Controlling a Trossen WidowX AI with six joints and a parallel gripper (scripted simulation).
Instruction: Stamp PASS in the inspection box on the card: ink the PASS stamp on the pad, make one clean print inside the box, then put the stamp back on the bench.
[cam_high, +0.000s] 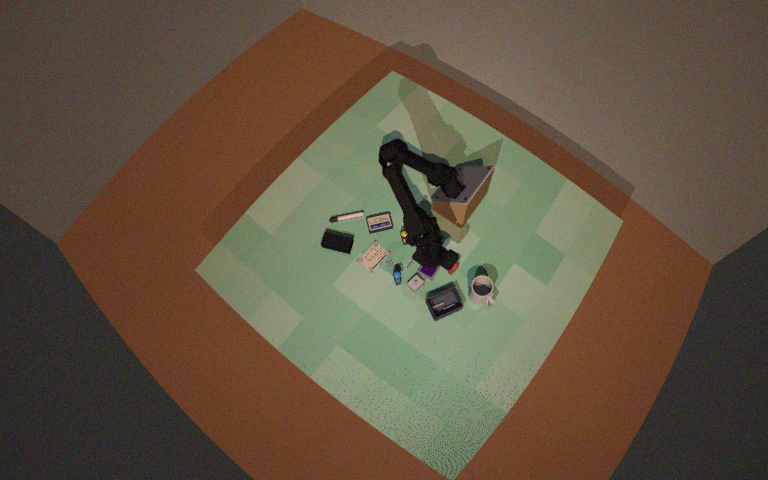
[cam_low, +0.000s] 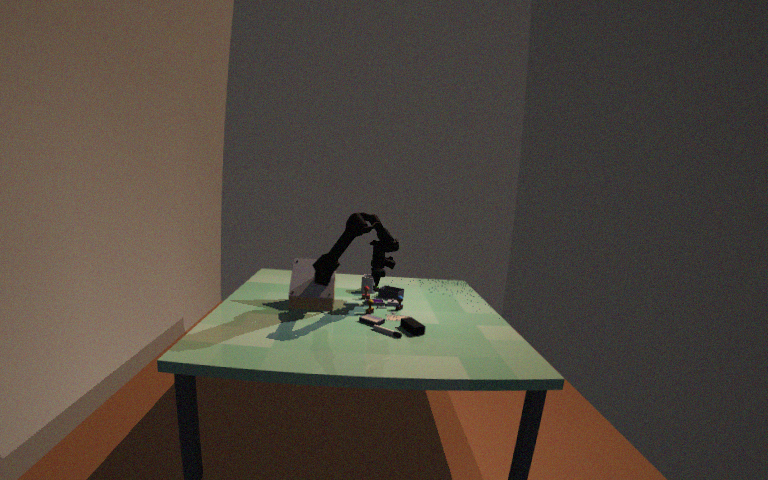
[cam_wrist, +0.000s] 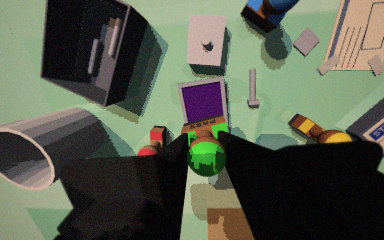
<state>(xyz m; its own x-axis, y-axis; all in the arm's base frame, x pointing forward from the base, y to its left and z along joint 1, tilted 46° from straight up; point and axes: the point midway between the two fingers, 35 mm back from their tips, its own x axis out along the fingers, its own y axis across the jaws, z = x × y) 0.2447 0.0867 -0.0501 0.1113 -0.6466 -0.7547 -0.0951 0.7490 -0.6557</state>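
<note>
Right now my gripper tip is 90 mm above the ink pad. From my gripper tip the other things lie so: green-knobbed stamp: 10 mm below; then small white block: 80 mm below, 80 mm ahead; then red-knobbed stamp: 80 mm below, 70 mm to the left, 50 mm behind.
</note>
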